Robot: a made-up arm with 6 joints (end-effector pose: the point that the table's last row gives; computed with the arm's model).
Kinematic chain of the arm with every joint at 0, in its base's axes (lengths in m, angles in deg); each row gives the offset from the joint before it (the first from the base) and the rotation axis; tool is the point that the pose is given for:
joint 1: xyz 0 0 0.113 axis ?
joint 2: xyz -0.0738 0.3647 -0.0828 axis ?
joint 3: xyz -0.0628 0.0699 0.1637 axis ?
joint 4: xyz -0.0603 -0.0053 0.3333 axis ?
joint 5: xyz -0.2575 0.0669 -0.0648 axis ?
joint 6: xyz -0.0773 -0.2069 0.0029 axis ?
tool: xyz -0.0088 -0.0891 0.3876
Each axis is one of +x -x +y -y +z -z.
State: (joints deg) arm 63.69 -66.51 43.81 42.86 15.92 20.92
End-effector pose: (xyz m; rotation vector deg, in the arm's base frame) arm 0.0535 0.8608 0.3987 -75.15 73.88 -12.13
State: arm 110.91 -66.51 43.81 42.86 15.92 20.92
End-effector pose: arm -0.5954 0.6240 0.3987 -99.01 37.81 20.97
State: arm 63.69 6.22 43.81 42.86 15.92 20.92
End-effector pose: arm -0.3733 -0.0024 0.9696 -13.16 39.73 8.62
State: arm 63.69 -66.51 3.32 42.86 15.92 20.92
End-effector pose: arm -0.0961 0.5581 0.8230 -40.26 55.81 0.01
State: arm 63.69 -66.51 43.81 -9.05 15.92 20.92
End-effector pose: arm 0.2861 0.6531 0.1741 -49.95 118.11 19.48
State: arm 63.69 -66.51 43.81 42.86 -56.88 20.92
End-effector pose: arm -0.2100 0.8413 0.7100 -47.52 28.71 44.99
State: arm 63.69 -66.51 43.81 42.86 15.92 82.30
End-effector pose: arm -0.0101 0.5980 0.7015 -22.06 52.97 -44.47
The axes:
joint 1: +z
joint 2: -y
joint 3: +y
joint 4: -z
joint 5: +y
joint 6: +x

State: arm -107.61 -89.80 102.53 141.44 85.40 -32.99
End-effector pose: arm 0.2996 -0.2561 -0.3140 11.82 -97.13 -10.98
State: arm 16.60 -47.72 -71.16 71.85 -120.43 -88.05
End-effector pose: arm -0.2082 0.7673 0.3468 79.70 62.98 147.78
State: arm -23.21 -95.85 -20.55 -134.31 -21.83 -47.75
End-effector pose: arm 0.6317 -0.2280 0.0214 58.95 -23.41 62.97
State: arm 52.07 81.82 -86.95 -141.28 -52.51 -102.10
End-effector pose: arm -0.2143 -0.2261 -0.2052 14.96 91.43 31.30
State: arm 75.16 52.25 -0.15 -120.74 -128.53 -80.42
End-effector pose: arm -0.1294 -0.3578 0.0736 136.16 -65.63 61.05
